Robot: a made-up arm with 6 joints. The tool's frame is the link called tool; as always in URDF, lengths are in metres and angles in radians. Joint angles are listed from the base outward.
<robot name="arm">
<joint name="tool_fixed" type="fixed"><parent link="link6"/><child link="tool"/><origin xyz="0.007 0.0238 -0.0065" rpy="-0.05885 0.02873 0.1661"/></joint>
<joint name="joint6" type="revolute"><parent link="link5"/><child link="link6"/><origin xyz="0.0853 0.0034 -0.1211" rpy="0 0 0"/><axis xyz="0 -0.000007 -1"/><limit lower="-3.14" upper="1.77"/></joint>
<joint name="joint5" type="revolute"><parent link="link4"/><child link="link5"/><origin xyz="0.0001 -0.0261 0.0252" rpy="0 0 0"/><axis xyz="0 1 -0.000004"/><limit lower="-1.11" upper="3"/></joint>
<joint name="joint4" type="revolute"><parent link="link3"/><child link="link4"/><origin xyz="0.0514 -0.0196 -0.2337" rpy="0 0 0"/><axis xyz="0 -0.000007 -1"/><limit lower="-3.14" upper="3.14"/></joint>
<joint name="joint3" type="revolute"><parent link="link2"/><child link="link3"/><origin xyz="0.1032 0.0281 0.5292" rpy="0 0 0"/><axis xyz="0 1 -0.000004"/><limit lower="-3.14" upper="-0.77"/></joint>
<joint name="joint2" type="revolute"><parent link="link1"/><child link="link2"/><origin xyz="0.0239 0.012 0.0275" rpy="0 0 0"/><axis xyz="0 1 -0.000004"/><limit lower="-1.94" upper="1.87"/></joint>
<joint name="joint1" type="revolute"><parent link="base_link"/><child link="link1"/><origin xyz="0.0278 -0.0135 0.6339" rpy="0 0 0"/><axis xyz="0 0 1"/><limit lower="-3.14" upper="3.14"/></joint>
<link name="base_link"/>
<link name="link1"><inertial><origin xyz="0.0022 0.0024 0.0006"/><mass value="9.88"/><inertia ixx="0.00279" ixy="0" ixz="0" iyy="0.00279" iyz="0" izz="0.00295"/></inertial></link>
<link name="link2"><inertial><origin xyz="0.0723 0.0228 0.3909"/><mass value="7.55"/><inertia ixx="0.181" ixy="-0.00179" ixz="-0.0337" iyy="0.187" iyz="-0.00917" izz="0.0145"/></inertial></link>
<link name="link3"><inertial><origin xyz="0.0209 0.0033 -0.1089"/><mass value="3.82"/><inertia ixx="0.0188" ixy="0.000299" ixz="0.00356" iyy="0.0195" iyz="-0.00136" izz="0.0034"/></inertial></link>
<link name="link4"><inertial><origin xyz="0.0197 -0.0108 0.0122"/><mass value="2.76"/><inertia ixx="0.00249" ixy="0" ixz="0" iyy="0.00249" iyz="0" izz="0.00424"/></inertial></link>
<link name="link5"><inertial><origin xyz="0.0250 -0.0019 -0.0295"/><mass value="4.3"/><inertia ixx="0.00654" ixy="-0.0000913" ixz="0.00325" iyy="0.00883" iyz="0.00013" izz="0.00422"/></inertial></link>
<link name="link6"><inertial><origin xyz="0.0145 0.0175 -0.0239"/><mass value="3.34"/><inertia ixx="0.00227" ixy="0" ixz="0" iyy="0.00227" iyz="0" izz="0.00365"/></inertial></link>
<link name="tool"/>
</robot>
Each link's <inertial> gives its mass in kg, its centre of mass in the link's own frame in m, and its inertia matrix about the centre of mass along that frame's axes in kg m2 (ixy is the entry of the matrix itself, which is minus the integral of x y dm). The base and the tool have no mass. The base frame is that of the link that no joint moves.
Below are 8 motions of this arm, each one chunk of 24 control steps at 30 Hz.
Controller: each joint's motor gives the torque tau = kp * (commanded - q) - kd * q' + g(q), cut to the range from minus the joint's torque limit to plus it. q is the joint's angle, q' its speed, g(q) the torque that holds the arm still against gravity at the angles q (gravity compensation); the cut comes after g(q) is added. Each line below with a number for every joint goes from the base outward.
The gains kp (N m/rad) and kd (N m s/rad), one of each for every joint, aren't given. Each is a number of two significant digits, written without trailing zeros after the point. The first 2 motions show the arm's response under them.
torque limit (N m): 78 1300 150 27 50 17
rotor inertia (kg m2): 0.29 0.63 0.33 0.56 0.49 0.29
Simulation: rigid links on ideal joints. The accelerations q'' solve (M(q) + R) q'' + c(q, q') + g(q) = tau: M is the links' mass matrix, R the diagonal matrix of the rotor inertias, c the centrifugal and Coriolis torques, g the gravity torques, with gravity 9.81 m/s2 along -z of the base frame. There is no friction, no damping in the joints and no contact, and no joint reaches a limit. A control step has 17 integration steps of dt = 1/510 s. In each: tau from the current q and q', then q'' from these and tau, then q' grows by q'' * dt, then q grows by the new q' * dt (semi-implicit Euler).
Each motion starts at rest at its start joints. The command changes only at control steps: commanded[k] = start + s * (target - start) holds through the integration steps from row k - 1 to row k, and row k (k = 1, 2, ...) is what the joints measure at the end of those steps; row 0 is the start. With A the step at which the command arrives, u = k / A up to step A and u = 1 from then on. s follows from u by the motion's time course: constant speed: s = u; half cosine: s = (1 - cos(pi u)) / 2; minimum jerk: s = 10 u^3 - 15 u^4 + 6 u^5; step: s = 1 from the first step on.
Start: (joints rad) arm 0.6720 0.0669 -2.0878 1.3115 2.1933 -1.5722
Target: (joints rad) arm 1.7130 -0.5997 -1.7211 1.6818 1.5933 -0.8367
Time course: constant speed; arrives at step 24
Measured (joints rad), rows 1 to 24:
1: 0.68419 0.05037 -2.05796 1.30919 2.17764 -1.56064
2: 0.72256 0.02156 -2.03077 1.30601 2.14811 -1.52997
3: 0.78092 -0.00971 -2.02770 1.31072 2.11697 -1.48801
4: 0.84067 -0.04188 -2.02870 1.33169 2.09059 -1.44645
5: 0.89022 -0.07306 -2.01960 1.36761 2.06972 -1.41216
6: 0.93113 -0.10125 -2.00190 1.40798 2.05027 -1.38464
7: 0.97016 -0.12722 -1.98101 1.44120 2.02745 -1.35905
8: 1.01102 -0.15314 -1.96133 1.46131 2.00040 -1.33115
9: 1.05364 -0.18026 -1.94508 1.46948 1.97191 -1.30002
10: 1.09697 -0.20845 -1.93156 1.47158 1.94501 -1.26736
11: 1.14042 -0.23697 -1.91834 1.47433 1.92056 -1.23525
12: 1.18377 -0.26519 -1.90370 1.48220 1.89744 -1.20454
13: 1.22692 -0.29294 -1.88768 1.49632 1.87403 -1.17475
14: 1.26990 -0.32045 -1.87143 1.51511 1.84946 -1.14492
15: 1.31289 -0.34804 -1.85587 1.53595 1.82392 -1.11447
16: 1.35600 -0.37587 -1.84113 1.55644 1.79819 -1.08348
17: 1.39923 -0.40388 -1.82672 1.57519 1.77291 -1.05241
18: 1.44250 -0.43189 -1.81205 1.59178 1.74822 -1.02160
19: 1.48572 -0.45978 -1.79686 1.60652 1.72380 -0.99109
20: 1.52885 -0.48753 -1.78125 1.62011 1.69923 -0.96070
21: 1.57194 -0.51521 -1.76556 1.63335 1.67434 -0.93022
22: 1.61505 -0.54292 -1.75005 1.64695 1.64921 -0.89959
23: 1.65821 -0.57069 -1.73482 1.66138 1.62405 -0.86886
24: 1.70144 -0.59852 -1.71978 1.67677 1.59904 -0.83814
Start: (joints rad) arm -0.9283 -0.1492 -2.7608 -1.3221 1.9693 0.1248
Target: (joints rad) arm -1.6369 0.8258 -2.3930 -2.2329 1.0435 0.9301
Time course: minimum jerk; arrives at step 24
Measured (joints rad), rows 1 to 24:
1: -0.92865 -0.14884 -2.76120 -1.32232 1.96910 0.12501
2: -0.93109 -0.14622 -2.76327 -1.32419 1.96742 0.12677
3: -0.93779 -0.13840 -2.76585 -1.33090 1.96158 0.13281
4: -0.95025 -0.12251 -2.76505 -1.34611 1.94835 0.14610
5: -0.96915 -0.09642 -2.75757 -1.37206 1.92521 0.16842
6: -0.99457 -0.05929 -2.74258 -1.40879 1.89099 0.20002
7: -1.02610 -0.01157 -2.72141 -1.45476 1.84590 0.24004
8: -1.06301 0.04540 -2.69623 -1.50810 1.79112 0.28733
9: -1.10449 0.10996 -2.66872 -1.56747 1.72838 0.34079
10: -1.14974 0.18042 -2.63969 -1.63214 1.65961 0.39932
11: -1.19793 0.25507 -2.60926 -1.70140 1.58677 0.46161
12: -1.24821 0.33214 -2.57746 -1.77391 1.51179 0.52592
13: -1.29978 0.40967 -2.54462 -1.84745 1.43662 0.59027
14: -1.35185 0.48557 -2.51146 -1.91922 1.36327 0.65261
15: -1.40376 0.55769 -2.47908 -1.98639 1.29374 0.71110
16: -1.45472 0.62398 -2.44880 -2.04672 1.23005 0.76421
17: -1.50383 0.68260 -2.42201 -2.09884 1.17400 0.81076
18: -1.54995 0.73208 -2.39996 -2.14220 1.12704 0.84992
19: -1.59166 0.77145 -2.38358 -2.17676 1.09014 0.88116
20: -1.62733 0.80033 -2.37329 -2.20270 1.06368 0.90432
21: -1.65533 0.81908 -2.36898 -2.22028 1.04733 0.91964
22: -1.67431 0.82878 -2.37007 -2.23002 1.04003 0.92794
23: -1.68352 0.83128 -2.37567 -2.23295 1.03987 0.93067
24: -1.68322 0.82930 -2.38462 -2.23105 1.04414 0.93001
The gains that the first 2 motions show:
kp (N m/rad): 1500 10000 1100 230 460 250
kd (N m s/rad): 38 190 13 6.2 11 4.8
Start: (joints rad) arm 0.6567 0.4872 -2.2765 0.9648 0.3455 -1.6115
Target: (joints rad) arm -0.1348 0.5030 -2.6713 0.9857 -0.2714 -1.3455
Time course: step
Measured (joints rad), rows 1 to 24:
1: 0.65173 0.51394 -2.38117 0.97321 0.31269 -1.58418
2: 0.63563 0.53618 -2.57272 0.99422 0.22449 -1.50485
3: 0.60608 0.51369 -2.69746 1.01118 0.06885 -1.37874
4: 0.55861 0.48324 -2.74532 1.00343 -0.16781 -1.27792
5: 0.48135 0.47573 -2.75533 0.97078 -0.37199 -1.23419
6: 0.37526 0.48589 -2.72030 0.93309 -0.49143 -1.24786
7: 0.24988 0.50300 -2.66519 0.91528 -0.51410 -1.31186
8: 0.11081 0.51719 -2.62670 0.92980 -0.42297 -1.37250
9: -0.03985 0.52327 -2.61484 0.96869 -0.26699 -1.39250
10: -0.18057 0.52274 -2.61946 1.01399 -0.16932 -1.37651
11: -0.30006 0.51779 -2.63428 1.04685 -0.16217 -1.34971
12: -0.40136 0.51130 -2.65382 1.05583 -0.22441 -1.33320
13: -0.48882 0.50515 -2.67226 1.04163 -0.28920 -1.33171
14: -0.56348 0.50086 -2.68372 1.01297 -0.31765 -1.33851
15: -0.62340 0.49929 -2.68586 0.98213 -0.31105 -1.34510
16: -0.66606 0.50014 -2.68071 0.96055 -0.29040 -1.34755
17: -0.68996 0.50222 -2.67292 0.95466 -0.27434 -1.34671
18: -0.69494 0.50414 -2.66709 0.96380 -0.26951 -1.34516
19: -0.68154 0.50497 -2.66552 0.98144 -0.27289 -1.34445
20: -0.65033 0.50472 -2.66746 0.99887 -0.27851 -1.34457
21: -0.60160 0.50407 -2.67020 1.00930 -0.28216 -1.34480
22: -0.53542 0.50387 -2.67111 1.01048 -0.28264 -1.34475
23: -0.45188 0.50462 -2.66901 1.00475 -0.28070 -1.34461
24: -0.35120 0.50629 -2.66436 0.99699 -0.27755 -1.34477

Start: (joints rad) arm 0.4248 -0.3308 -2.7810 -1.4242 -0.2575 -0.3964
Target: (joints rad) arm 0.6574 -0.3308 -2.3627 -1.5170 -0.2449 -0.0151
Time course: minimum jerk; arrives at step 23
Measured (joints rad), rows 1 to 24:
1: 0.42494 -0.33083 -2.78079 -1.42420 -0.25751 -0.39628
2: 0.42590 -0.33100 -2.77927 -1.42422 -0.25759 -0.39533
3: 0.42848 -0.33133 -2.77489 -1.42430 -0.25771 -0.39213
4: 0.43321 -0.33169 -2.76634 -1.42465 -0.25777 -0.38516
5: 0.44030 -0.33194 -2.75280 -1.42566 -0.25759 -0.37352
6: 0.44981 -0.33199 -2.73402 -1.42790 -0.25706 -0.35709
7: 0.46165 -0.33185 -2.71034 -1.43182 -0.25618 -0.33635
8: 0.47563 -0.33160 -2.68250 -1.43762 -0.25501 -0.31198
9: 0.49146 -0.33131 -2.65146 -1.44510 -0.25368 -0.28467
10: 0.50873 -0.33105 -2.61819 -1.45377 -0.25234 -0.25508
11: 0.52698 -0.33083 -2.58369 -1.46299 -0.25107 -0.22395
12: 0.54566 -0.33064 -2.54891 -1.47216 -0.24992 -0.19216
13: 0.56422 -0.33047 -2.51481 -1.48089 -0.24887 -0.16070
14: 0.58208 -0.33029 -2.48239 -1.48897 -0.24793 -0.13059
15: 0.59873 -0.33013 -2.45258 -1.49634 -0.24708 -0.10276
16: 0.61371 -0.32998 -2.42624 -1.50298 -0.24636 -0.07800
17: 0.62664 -0.32988 -2.40407 -1.50883 -0.24577 -0.05693
18: 0.63727 -0.32983 -2.38651 -1.51374 -0.24534 -0.03998
19: 0.64544 -0.32983 -2.37374 -1.51755 -0.24505 -0.02735
20: 0.65119 -0.32990 -2.36560 -1.52009 -0.24488 -0.01898
21: 0.65472 -0.33003 -2.36157 -1.52130 -0.24480 -0.01450
22: 0.65647 -0.33022 -2.36077 -1.52124 -0.24479 -0.01318
23: 0.65709 -0.33050 -2.36182 -1.52013 -0.24482 -0.01388
24: 0.65738 -0.33084 -2.36314 -1.51833 -0.24489 -0.01513

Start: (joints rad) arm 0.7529 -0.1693 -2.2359 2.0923 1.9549 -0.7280
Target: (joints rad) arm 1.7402 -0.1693 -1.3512 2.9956 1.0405 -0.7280
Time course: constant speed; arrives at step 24
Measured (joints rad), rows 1 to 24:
1: 0.78177 -0.17156 -2.20941 2.10052 1.94065 -0.72855
2: 0.82595 -0.17254 -2.16407 2.12603 1.90651 -0.72933
3: 0.86771 -0.17040 -2.11940 2.16718 1.85974 -0.72939
4: 0.90679 -0.16802 -2.07815 2.21702 1.80982 -0.72851
5: 0.94644 -0.16717 -2.04009 2.26840 1.76410 -0.72732
6: 0.98762 -0.16770 -2.00533 2.31639 1.72516 -0.72671
7: 1.02970 -0.16884 -1.97225 2.35903 1.69107 -0.72702
8: 1.07182 -0.16987 -1.93846 2.39678 1.65806 -0.72788
9: 1.11343 -0.17030 -1.90250 2.43137 1.62311 -0.72863
10: 1.15442 -0.17005 -1.86441 2.46475 1.58518 -0.72882
11: 1.19500 -0.16939 -1.82527 2.49844 1.54504 -0.72844
12: 1.23554 -0.16874 -1.78640 2.53336 1.50432 -0.72783
13: 1.27634 -0.16840 -1.74867 2.56984 1.46443 -0.72739
14: 1.31747 -0.16844 -1.71223 2.60776 1.42601 -0.72731
15: 1.35883 -0.16873 -1.67655 2.64666 1.38883 -0.72754
16: 1.40022 -0.16904 -1.64086 2.68594 1.35212 -0.72787
17: 1.44147 -0.16920 -1.60458 2.72500 1.31510 -0.72809
18: 1.48255 -0.16917 -1.56756 2.76342 1.27732 -0.72810
19: 1.52354 -0.16899 -1.53003 2.80104 1.23881 -0.72794
20: 1.56453 -0.16878 -1.49242 2.83801 1.19994 -0.72773
21: 1.60562 -0.16864 -1.45509 2.87463 1.16118 -0.72758
22: 1.64683 -0.16860 -1.41818 2.91128 1.12283 -0.72754
23: 1.68812 -0.16864 -1.38158 2.94823 1.08492 -0.72760
24: 1.72941 -0.16870 -1.34507 2.98559 1.04727 -0.72770

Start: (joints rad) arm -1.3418 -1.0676 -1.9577 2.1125 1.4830 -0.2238
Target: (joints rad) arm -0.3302 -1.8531 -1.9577 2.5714 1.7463 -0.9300
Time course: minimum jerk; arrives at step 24
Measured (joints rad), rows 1 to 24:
1: -1.34168 -1.06790 -1.95727 2.11250 1.48298 -0.22396
2: -1.34059 -1.07008 -1.95459 2.11246 1.48296 -0.22528
3: -1.33646 -1.07652 -1.94898 2.11241 1.48339 -0.22990
4: -1.32631 -1.08935 -1.94253 2.11289 1.48533 -0.24034
5: -1.30720 -1.11017 -1.93822 2.11563 1.49015 -0.25848
6: -1.27721 -1.13986 -1.93786 2.12339 1.49899 -0.28508
7: -1.23638 -1.17835 -1.94152 2.13916 1.51219 -0.31982
8: -1.18578 -1.22477 -1.94781 2.16470 1.52928 -0.36163
9: -1.12672 -1.27767 -1.95482 2.19970 1.54921 -0.40916
10: -1.06032 -1.33537 -1.96115 2.24181 1.57070 -0.46096
11: -0.98746 -1.39620 -1.96632 2.28749 1.59265 -0.51566
12: -0.90879 -1.45856 -1.97054 2.33331 1.61436 -0.57185
13: -0.82501 -1.52085 -1.97425 2.37684 1.63557 -0.62812
14: -0.73718 -1.58148 -1.97764 2.41711 1.65607 -0.68300
15: -0.64731 -1.63881 -1.98058 2.45441 1.67551 -0.73501
16: -0.55886 -1.69130 -1.98256 2.48969 1.69331 -0.78275
17: -0.47572 -1.73753 -1.98304 2.52327 1.70907 -0.82499
18: -0.40123 -1.77642 -1.98189 2.55407 1.72261 -0.86072
19: -0.33694 -1.80736 -1.97962 2.57968 1.73387 -0.88930
20: -0.28262 -1.83022 -1.97698 2.59751 1.74266 -0.91047
21: -0.23805 -1.84536 -1.97441 2.60675 1.74856 -0.92439
22: -0.20318 -1.85360 -1.97170 2.60834 1.75142 -0.93173
23: -0.17806 -1.85627 -1.96831 2.60438 1.75146 -0.93373
24: -0.16281 -1.85537 -1.96367 2.59734 1.74920 -0.93228

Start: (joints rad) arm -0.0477 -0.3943 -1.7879 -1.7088 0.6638 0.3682
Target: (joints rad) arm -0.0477 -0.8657 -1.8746 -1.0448 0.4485 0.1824
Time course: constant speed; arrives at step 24
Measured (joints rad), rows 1 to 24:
1: -0.05028 -0.40521 -1.77579 -1.70335 0.65995 0.36514
2: -0.05028 -0.42556 -1.76868 -1.68621 0.65108 0.35605
3: -0.04889 -0.44798 -1.78199 -1.65721 0.63924 0.34410
4: -0.04782 -0.47092 -1.80495 -1.62025 0.62793 0.33426
5: -0.04693 -0.49387 -1.82172 -1.58076 0.61874 0.32811
6: -0.04636 -0.51509 -1.82688 -1.54356 0.61080 0.32344
7: -0.04646 -0.53377 -1.82351 -1.51142 0.60277 0.31736
8: -0.04712 -0.55102 -1.81743 -1.48462 0.59421 0.30887
9: -0.04785 -0.56857 -1.81406 -1.46149 0.58536 0.29901
10: -0.04825 -0.58746 -1.81634 -1.43941 0.57649 0.28954
11: -0.04821 -0.60769 -1.82366 -1.41604 0.56752 0.28151
12: -0.04787 -0.62863 -1.83285 -1.39006 0.55827 0.27477
13: -0.04746 -0.64944 -1.84047 -1.36148 0.54870 0.26838
14: -0.04722 -0.66955 -1.84485 -1.33133 0.53911 0.26143
15: -0.04723 -0.68888 -1.84643 -1.30098 0.52988 0.25360
16: -0.04744 -0.70779 -1.84697 -1.27158 0.52123 0.24518
17: -0.04770 -0.72677 -1.84831 -1.24357 0.51297 0.23672
18: -0.04786 -0.74613 -1.85141 -1.21671 0.50467 0.22864
19: -0.04787 -0.76593 -1.85609 -1.19036 0.49593 0.22101
20: -0.04776 -0.78598 -1.86140 -1.16383 0.48664 0.21364
21: -0.04762 -0.80599 -1.86631 -1.13670 0.47703 0.20626
22: -0.04754 -0.82580 -1.87027 -1.10892 0.46750 0.19868
23: -0.04754 -0.84537 -1.87336 -1.08073 0.45834 0.19088
24: -0.04761 -0.86480 -1.87606 -1.05248 0.44961 0.18295

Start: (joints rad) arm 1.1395 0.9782 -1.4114 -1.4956 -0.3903 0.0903
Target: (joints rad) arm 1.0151 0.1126 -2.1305 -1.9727 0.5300 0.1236
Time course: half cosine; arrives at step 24
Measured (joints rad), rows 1 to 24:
1: 1.13949 0.97619 -1.41125 -1.49650 -0.38797 0.09028
2: 1.13939 0.96815 -1.41355 -1.50095 -0.37872 0.09023
3: 1.13897 0.95170 -1.42441 -1.51145 -0.36028 0.09029
4: 1.13780 0.92699 -1.44728 -1.52778 -0.33385 0.09082
5: 1.13535 0.89506 -1.47954 -1.54733 -0.30137 0.09213
6: 1.13121 0.85708 -1.51612 -1.56754 -0.26372 0.09416
7: 1.12523 0.81416 -1.55416 -1.58780 -0.22071 0.09648
8: 1.11751 0.76719 -1.59382 -1.60928 -0.17202 0.09868
9: 1.10830 0.71673 -1.63628 -1.63350 -0.11803 0.10061
10: 1.09794 0.66327 -1.68202 -1.66106 -0.05998 0.10243
11: 1.08687 0.60749 -1.73042 -1.69135 0.00049 0.10439
12: 1.07561 0.55036 -1.78021 -1.72303 0.06192 0.10659
13: 1.06474 0.49299 -1.82996 -1.75473 0.12324 0.10895
14: 1.05482 0.43649 -1.87848 -1.78549 0.18358 0.11129
15: 1.04634 0.38188 -1.92492 -1.81491 0.24201 0.11350
16: 1.03951 0.33005 -1.96869 -1.84287 0.29749 0.11552
17: 1.03426 0.28186 -2.00928 -1.86927 0.34892 0.11740
18: 1.03022 0.23810 -2.04611 -1.89386 0.39542 0.11915
19: 1.02687 0.19953 -2.07850 -1.91617 0.43632 0.12075
20: 1.02372 0.16686 -2.10574 -1.93565 0.47122 0.12212
21: 1.02062 0.14073 -2.12719 -1.95169 0.49974 0.12315
22: 1.01779 0.12161 -2.14238 -1.96383 0.52143 0.12381
23: 1.01566 0.10986 -2.15105 -1.97176 0.53570 0.12410
24: 1.01462 0.10564 -2.15313 -1.97533 0.54194 0.12412

